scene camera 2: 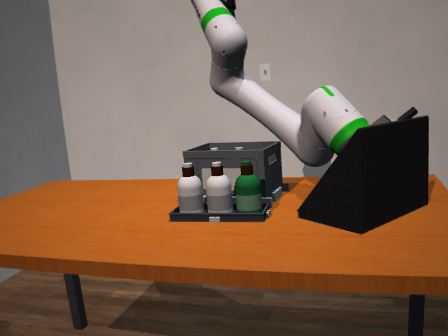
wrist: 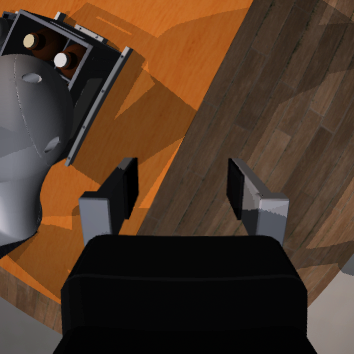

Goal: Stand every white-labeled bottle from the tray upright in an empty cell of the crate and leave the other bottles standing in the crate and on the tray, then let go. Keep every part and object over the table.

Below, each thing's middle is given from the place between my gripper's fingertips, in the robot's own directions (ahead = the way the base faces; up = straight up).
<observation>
My hand is 56 cm to the right of the green bottle (scene camera 2: 248,193), 39 cm above it and 5 cm past it.
</observation>
